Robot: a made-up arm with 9 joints. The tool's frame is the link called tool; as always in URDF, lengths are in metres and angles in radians. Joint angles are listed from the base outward.
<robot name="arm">
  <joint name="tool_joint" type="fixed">
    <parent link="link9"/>
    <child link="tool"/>
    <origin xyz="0.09 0 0.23" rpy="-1.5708 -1.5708 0"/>
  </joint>
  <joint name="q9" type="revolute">
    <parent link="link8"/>
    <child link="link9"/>
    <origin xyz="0.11 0.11 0.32" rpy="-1.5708 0 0"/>
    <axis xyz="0 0 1"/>
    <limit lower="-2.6" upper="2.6"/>
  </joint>
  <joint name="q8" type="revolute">
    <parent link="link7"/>
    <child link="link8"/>
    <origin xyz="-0.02 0.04 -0.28" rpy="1.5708 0 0"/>
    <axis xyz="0 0 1"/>
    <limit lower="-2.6" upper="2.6"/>
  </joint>
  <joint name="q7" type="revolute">
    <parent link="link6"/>
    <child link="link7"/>
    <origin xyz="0.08 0.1 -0.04" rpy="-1.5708 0 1.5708"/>
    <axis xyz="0 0 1"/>
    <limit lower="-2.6" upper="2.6"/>
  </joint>
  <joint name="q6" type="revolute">
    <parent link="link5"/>
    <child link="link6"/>
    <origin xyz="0.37 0.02 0.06" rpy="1.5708 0 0"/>
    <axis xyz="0 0 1"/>
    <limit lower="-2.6" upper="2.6"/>
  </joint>
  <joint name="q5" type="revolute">
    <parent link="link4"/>
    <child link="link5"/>
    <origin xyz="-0.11 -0.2 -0.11" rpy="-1.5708 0 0"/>
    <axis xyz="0 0 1"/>
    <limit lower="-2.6" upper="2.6"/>
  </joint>
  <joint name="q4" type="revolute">
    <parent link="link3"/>
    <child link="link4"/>
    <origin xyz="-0.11 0.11 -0.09" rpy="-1.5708 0 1.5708"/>
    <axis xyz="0 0 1"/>
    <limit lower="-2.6" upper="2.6"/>
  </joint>
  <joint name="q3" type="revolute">
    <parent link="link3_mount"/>
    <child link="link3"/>
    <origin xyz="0.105 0.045 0.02" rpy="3.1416 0 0"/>
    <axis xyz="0 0 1"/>
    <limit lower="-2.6" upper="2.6"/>
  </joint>
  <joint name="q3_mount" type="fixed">
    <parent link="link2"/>
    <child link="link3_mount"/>
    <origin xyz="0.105 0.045 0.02"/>
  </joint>
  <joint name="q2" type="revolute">
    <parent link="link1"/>
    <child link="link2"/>
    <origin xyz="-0.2 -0.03 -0.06" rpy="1.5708 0 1.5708"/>
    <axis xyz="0 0 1"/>
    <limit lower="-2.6" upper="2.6"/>
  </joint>
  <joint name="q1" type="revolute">
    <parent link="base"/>
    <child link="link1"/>
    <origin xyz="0 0 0.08" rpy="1.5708 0 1.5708"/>
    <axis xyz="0 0 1"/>
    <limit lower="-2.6" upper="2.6"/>
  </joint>
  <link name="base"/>
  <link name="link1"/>
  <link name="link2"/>
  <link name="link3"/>
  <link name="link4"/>
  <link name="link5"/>
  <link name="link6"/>
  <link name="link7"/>
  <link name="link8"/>
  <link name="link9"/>
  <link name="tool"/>
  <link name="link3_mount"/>
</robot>
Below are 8 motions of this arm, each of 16 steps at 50 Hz.
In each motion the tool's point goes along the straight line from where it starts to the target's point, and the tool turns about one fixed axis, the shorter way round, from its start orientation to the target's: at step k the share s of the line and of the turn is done. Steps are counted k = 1, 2, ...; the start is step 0. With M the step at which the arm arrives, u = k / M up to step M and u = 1 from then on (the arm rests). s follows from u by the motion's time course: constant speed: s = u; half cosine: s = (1 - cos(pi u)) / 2; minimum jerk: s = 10 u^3 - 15 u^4 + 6 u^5.
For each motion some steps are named. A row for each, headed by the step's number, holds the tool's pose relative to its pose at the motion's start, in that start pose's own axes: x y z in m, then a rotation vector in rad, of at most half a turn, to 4 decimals.
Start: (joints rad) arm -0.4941 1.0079 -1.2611 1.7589 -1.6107 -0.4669 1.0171 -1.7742 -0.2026
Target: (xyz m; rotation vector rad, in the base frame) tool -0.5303 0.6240 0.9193 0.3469 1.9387 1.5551
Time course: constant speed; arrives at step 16
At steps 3, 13, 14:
3: 0.0130 0.0156 0.0630 0.0347 0.0171 0.0284
13: 0.0563 0.0677 0.2730 0.1505 0.0741 0.1232
14: 0.0606 0.0729 0.2940 0.1621 0.0798 0.1327

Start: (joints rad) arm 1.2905 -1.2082 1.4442 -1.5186 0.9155 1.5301 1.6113 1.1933 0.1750
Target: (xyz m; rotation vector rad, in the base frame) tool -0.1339 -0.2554 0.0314 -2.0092 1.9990 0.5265
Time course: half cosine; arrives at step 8
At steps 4, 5, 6, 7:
4: 0.0066 0.0001 -0.0049 0.0641 0.0417 0.0088
5: 0.0091 0.0002 -0.0068 0.0886 0.0577 0.0121
6: 0.0112 0.0003 -0.0083 0.1094 0.0713 0.0150
7: 0.0126 0.0003 -0.0094 0.1233 0.0803 0.0169

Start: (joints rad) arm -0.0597 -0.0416 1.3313 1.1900 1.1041 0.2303 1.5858 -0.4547 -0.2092
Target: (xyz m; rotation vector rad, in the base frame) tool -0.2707 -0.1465 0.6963 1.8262 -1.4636 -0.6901
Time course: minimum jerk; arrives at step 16
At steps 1, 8, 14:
1: 0.0002 -0.0002 -0.0004 -0.0004 -0.0007 0.0006
8: 0.0472 -0.0382 -0.0844 -0.0931 -0.1511 0.1351
14: 0.0929 -0.0752 -0.1662 -0.1833 -0.2973 0.2659

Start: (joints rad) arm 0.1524 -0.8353 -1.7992 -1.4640 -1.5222 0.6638 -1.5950 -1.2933 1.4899
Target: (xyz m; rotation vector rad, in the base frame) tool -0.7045 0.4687 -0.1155 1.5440 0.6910 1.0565
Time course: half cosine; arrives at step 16
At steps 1, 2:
1: 0.0019 -0.0006 0.0005 0.0001 -0.0016 0.0026
2: 0.0073 -0.0026 0.0021 0.0004 -0.0065 0.0103

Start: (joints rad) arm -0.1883 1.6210 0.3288 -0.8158 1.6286 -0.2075 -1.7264 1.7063 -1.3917
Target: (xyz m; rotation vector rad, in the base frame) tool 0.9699 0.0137 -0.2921 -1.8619 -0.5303 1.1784
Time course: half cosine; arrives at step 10
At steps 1, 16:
1: -0.0026 -0.0041 -0.0027 -0.0003 0.0049 -0.0040
16: -0.1048 -0.1681 -0.1117 -0.0129 0.1983 -0.1627

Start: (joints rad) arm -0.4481 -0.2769 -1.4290 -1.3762 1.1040 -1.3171 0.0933 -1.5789 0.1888
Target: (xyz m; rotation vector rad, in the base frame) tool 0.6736 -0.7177 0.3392 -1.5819 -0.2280 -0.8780
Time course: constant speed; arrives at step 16
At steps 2, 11, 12, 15, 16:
2: -0.0280 0.0146 -0.0229 0.0243 0.0392 0.0199
11: -0.1538 0.0805 -0.1262 0.1338 0.2156 0.1093
12: -0.1678 0.0878 -0.1376 0.1459 0.2352 0.1192
15: -0.2097 0.1097 -0.1721 0.1824 0.2940 0.1491
16: -0.2237 0.1170 -0.1835 0.1946 0.3136 0.1590

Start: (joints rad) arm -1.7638 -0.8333 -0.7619 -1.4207 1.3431 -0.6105 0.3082 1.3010 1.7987
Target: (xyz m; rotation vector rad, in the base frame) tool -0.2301 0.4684 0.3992 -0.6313 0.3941 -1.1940
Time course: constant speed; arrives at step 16
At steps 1, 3, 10, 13, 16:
1: -0.0019 -0.0152 -0.0136 0.0213 0.0312 0.0001
3: -0.0057 -0.0456 -0.0408 0.0639 0.0936 0.0002
10: -0.0190 -0.1519 -0.1361 0.2129 0.3121 0.0008
13: -0.0247 -0.1975 -0.1769 0.2767 0.4058 0.0010
16: -0.0304 -0.2431 -0.2177 0.3406 0.4994 0.0013

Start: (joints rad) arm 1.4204 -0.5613 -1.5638 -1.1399 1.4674 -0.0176 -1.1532 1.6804 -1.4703
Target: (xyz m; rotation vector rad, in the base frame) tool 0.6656 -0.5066 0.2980 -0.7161 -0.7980 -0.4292
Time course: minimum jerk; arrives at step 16
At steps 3, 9, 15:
3: -0.0067 -0.0193 -0.0063 -0.0002 0.0231 -0.0282
9: -0.0841 -0.2433 -0.0790 -0.0029 0.2912 -0.3559
15: -0.1362 -0.3941 -0.1280 -0.0047 0.4717 -0.5765

